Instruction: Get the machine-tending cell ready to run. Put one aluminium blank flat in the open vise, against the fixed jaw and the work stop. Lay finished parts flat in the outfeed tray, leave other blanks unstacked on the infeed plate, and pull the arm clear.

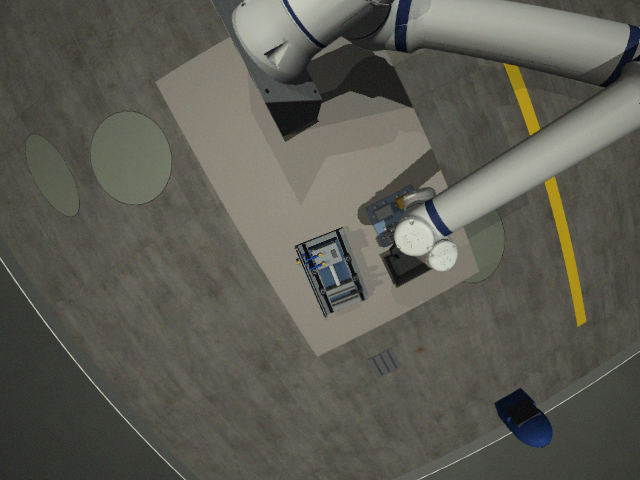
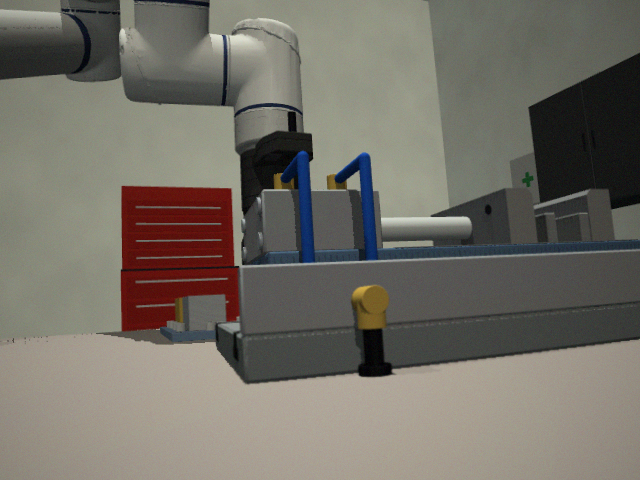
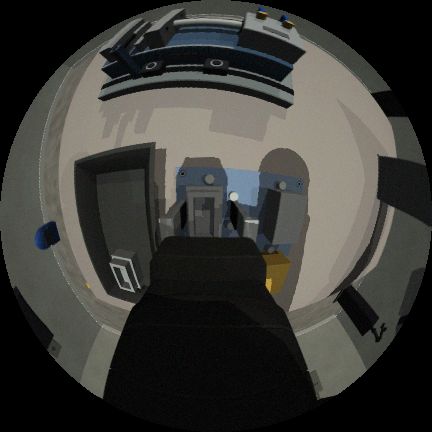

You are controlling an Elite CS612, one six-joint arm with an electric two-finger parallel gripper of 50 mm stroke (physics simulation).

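Where they show: gripper, fingertip midpoint: (image 1: 391, 233) (image 3: 208, 208); arm's base at its link origin: (image 1: 266, 45).
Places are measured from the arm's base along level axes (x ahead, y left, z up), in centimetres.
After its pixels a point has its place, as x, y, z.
Note:
My gripper (image 3: 208, 208) @[62.3, 15.9, -38.3] is open and empty; its fingers stand on either side of a grey part with a rectangular pocket (image 3: 204, 192) @[62.9, 13.5, -35.4] on the blue infeed plate (image 3: 243, 177) @[58.5, 11.8, -38.9] (image 1: 379, 227) @[58.3, 12.5, -38.8] (image 2: 193, 336) @[51.6, 10.6, -39.3]. Their exact height over it is unclear. A plain grey block (image 3: 284, 215) @[54.2, 15.1, -35.3] (image 1: 384, 211) @[52.7, 15.8, -35.2] (image 2: 205, 312) @[53.0, 12.6, -37.0] and a yellow block (image 3: 276, 272) @[52.8, 23.1, -35.3] (image 2: 178, 310) @[51.0, 23.1, -36.8] are at the plate's other end. A pocketed part (image 3: 125, 275) @[73.5, 25.2, -34.9] lies in the near end of the dark outfeed tray (image 3: 85, 200) @[80.6, 15.2, -36.7] (image 1: 397, 279) @[80.1, 11.1, -37.5]. The vise (image 3: 200, 55) @[65.2, -4.3, -35.7] (image 1: 341, 271) @[65.7, -7.2, -33.6] (image 2: 444, 289) @[60.7, -19.5, -36.2] has spaced jaws. The gripper body hides the plate's near part.
The vise's grey end housing (image 3: 272, 35) (image 2: 330, 217) @[57.3, -13.8, -31.7] carries blue hoses (image 2: 307, 217) @[55.0, -16.5, -32.2]. A yellow-topped post (image 2: 371, 304) @[56.2, -20.7, -36.7] stands beside the vise. The tray's wall is close to the left finger. A red cabinet (image 2: 176, 227) stands behind. The robot's pedestal (image 1: 294, 116) @[13.7, -0.2, -15.9] is at the table's far side.

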